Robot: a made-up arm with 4 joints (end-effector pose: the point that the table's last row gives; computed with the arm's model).
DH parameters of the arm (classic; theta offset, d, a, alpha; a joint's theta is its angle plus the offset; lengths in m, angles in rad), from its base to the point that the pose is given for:
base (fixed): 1.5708 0.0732 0 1.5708
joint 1: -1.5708 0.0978 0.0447 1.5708
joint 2: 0 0.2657 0.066 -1.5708
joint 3: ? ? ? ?
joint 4: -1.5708 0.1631 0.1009 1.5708
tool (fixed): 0 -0.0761 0 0
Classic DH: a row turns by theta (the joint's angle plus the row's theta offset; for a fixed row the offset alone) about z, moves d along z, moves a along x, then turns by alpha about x.
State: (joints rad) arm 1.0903 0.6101 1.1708 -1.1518
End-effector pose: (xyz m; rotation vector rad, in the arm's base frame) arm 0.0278 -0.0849 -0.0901 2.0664 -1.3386 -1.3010
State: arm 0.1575 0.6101 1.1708 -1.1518
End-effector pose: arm 0.0278 -0.1817 0.0441 1.3924 -1.5306 -0.4815
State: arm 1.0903 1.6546 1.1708 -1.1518
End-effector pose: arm 0.0242 -0.0115 -0.1283 -1.5145 2.2129 0.8824
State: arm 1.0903 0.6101 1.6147 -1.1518
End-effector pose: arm 0.0156 -0.1323 -0.1434 2.5619 -1.1070 -1.3747
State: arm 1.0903 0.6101 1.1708 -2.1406
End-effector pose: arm -0.0694 -0.0795 -0.1602 -1.2791 1.5079 2.2628
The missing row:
joint 3: 0 -0.1425 0.0809 -1.5708
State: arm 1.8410 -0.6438 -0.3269 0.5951
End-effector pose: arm -0.1685 0.2688 -0.0346 1.2459 0.7916 1.0557
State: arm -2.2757 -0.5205 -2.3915 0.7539
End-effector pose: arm -0.0206 0.3343 0.4782 1.4504 0.0153 0.5387
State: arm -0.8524 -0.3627 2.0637 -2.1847
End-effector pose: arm -0.0117 -0.2091 0.3989 0.2509 -1.8005 -1.4729
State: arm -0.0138 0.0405 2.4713 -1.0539
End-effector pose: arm 0.0689 -0.3742 0.0920 2.2014 -0.4658 -1.2216
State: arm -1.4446 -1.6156 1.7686 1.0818
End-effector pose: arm 0.2393 0.0984 0.1825 1.0846 0.7633 -1.3034
